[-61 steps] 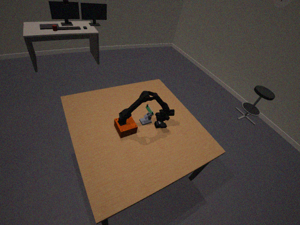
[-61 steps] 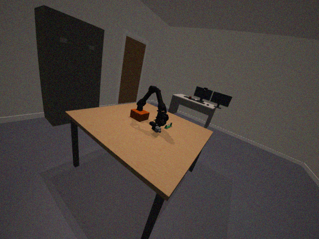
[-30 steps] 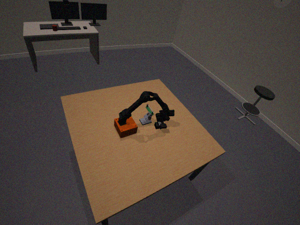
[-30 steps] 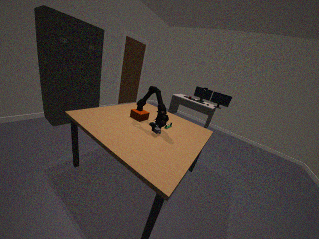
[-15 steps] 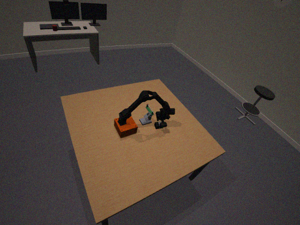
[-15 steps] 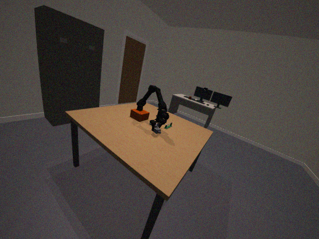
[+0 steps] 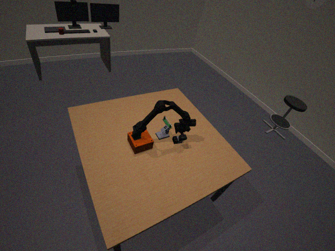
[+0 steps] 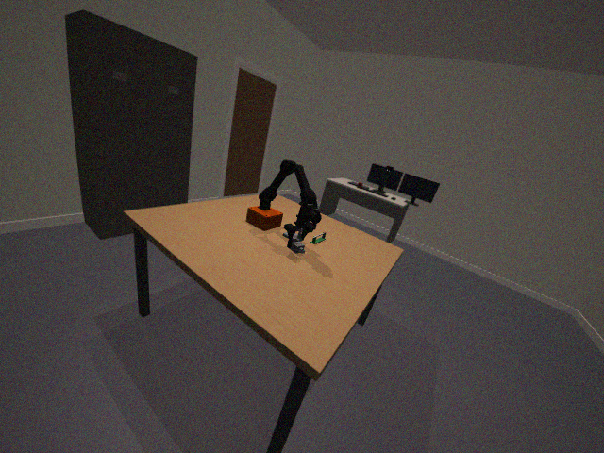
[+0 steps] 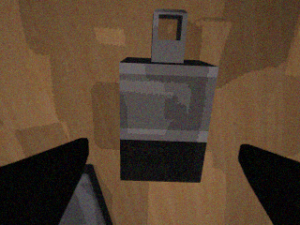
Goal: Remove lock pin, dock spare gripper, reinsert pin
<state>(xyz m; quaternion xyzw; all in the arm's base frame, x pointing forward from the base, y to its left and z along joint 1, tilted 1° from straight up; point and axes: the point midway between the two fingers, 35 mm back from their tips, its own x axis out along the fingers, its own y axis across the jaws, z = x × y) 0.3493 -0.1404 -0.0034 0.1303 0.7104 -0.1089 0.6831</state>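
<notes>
Right now my gripper tip is 30 mm above the spare gripper, 20 mm short of it and 10 mm to the left of it. Also, from my gripper tip: grey mount 120 mm to the left, 60 mm behind; then green holder 230 mm to the left, 50 mm ahead, 30 mm below.
</notes>
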